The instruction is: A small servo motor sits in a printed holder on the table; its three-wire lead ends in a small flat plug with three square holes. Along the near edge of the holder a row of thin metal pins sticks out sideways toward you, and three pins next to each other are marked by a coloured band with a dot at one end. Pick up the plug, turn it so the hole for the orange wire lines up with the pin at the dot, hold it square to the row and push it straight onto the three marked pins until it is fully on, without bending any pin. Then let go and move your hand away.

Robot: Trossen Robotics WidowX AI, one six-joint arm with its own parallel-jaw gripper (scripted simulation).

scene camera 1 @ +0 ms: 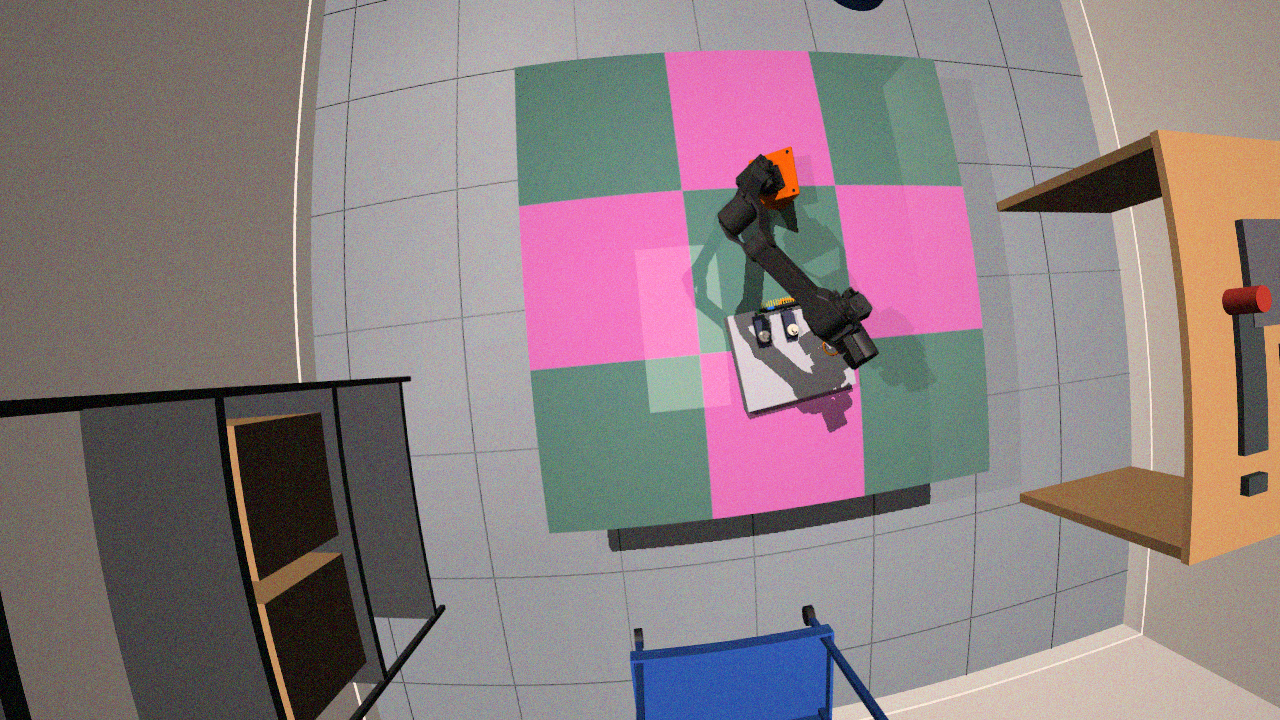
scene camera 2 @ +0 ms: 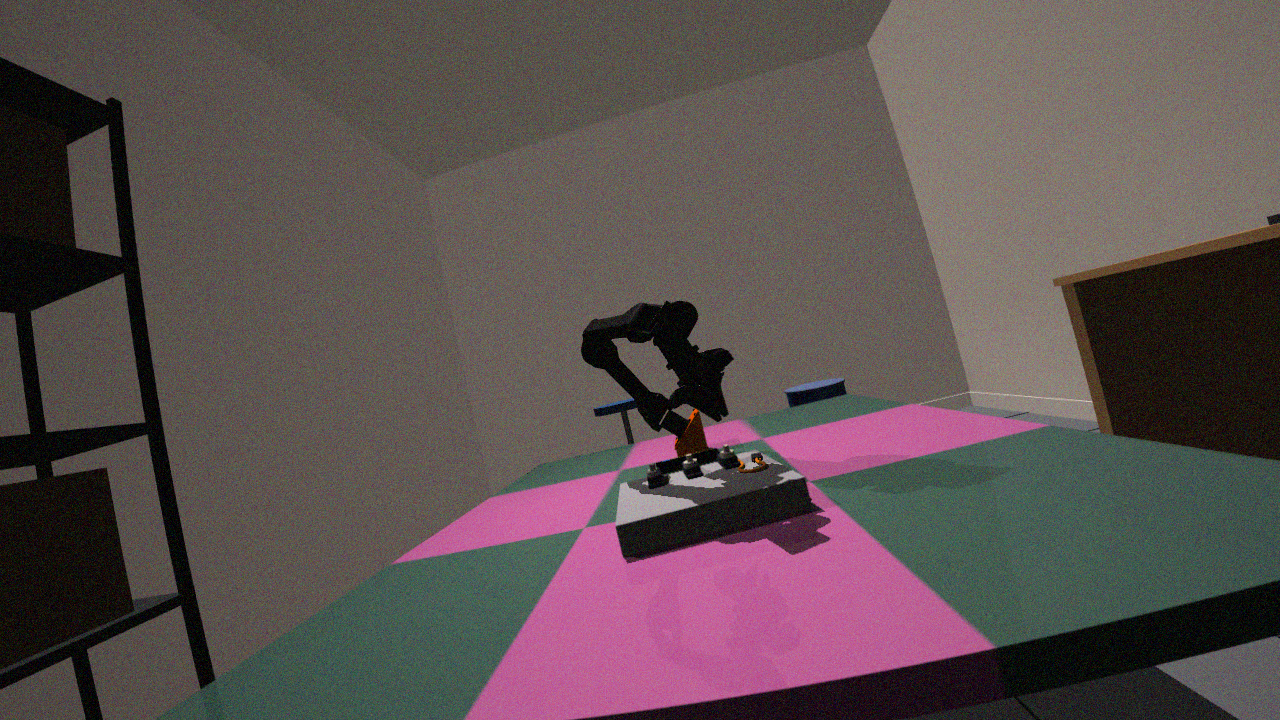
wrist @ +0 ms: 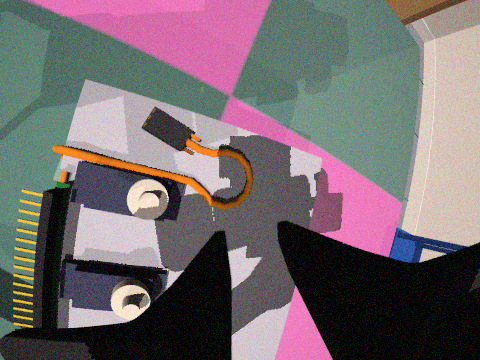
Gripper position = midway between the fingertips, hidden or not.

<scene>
I see my gripper [scene camera 2: 723, 418] and a grey holder [scene camera 2: 647, 519].
My gripper shows as well in the wrist view [wrist: 252, 235]. The grey holder shows as well in scene camera 1 [scene camera 1: 785, 371] and in the wrist view [wrist: 285, 179].
</scene>
